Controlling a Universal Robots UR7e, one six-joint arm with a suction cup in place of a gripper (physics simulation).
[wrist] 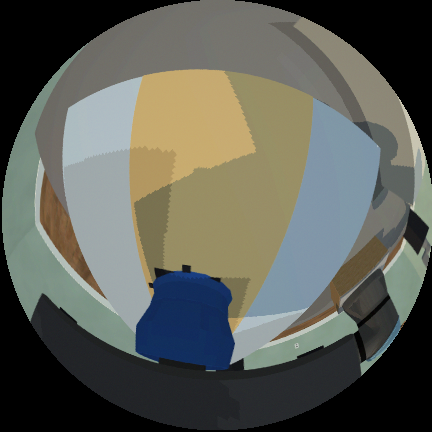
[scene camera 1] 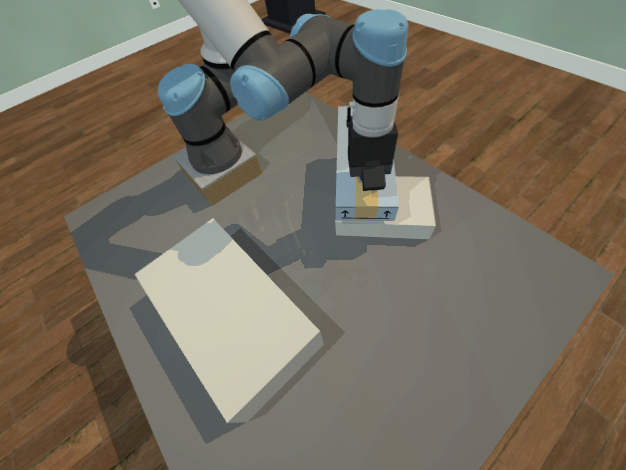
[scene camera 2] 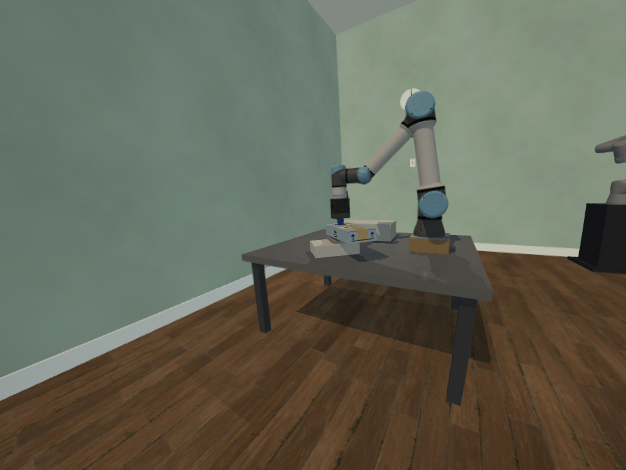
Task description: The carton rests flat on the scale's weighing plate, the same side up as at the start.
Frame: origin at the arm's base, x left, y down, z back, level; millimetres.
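Seen in the pictures: hand, its tool point: [wrist: 193, 276]; arm's base, origin of its link: [wrist: 362, 288] [scene camera 1: 216, 155] [scene camera 2: 428, 235].
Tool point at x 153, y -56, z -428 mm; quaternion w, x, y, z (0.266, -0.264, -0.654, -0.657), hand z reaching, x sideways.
Offsets run from my tool point to a thing's middle. Level surfaces: height alone.
The carton @(dx +64, dy +12, dz +61 mm) [scene camera 1: 345, 194] [scene camera 2: 361, 232] [wrist: 220, 125] is pale blue-white, with tan tape along its top and upright arrows on its sides. It looks level. My suction gripper [scene camera 1: 360, 179] [scene camera 2: 340, 221] [wrist: 185, 310] is a blue cup at the carton's top face, holding it. The carton overlaps a low white block @(dx +36, dy +95, dz -29 mm) [scene camera 1: 417, 212] [scene camera 2: 333, 249] and overhangs it, with its underside near the block's top. I cannot tell whether they touch. The low block may be the scale, but its weighing plate is not clearly distinguishable.
A large cream box @(dx -403, dy +78, dz +36 mm) [scene camera 1: 222, 308] [scene camera 2: 386, 231] lies at the front left of the table @(dy +132 mm) [scene camera 1: 429, 328] [scene camera 2: 404, 268] in scene camera 1, apart from the carton. The robot's base stands on a wooden block [scene camera 1: 235, 181] [scene camera 2: 429, 245].
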